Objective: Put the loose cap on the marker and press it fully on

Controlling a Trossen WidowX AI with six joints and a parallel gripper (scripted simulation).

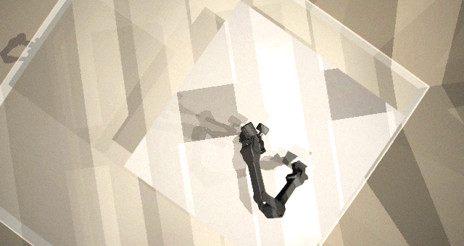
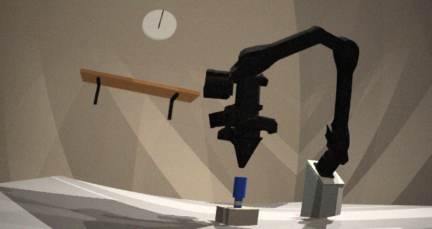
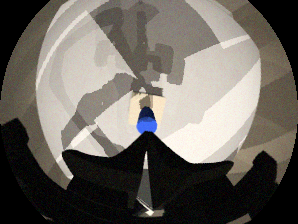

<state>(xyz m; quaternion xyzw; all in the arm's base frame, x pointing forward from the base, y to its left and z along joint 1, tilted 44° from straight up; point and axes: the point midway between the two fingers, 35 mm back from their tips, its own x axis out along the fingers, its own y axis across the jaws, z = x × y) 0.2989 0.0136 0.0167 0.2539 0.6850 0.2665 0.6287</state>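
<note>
Now: gripper tip 5 cm above the blue cap. Round my gripper tip: tan holder block (12 cm below).
</note>
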